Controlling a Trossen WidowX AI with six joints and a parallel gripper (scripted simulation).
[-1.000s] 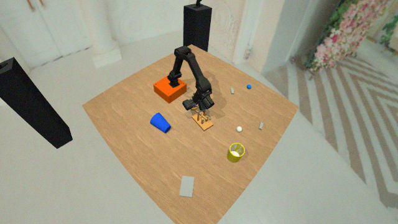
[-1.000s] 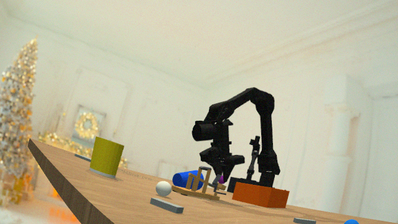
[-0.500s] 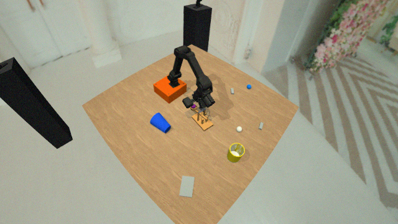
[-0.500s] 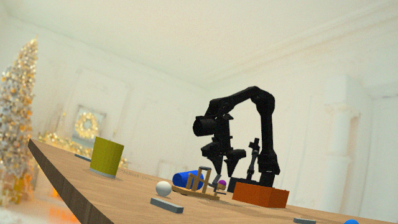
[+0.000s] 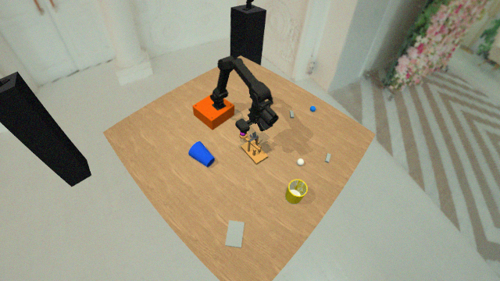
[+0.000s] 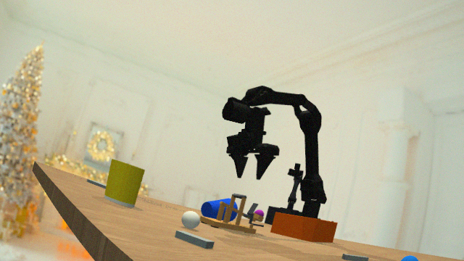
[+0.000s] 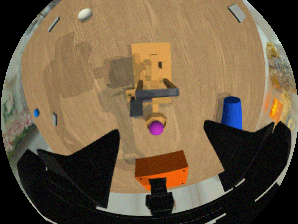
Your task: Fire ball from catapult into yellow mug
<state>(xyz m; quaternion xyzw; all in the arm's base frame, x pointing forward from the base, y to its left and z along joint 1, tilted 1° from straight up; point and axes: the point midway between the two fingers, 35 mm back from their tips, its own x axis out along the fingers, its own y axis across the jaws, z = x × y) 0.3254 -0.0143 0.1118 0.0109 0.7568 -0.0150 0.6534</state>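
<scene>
Right now the purple ball is 7 cm behind my gripper tip and 10 cm below it. Round my gripper tip: yellow mug: 36 cm ahead, 2 cm to the right, 13 cm below; wooden catapult: 1 cm behind, 2 cm to the left, 11 cm below; white ball: 25 cm ahead, 14 cm to the left, 14 cm below.
</scene>
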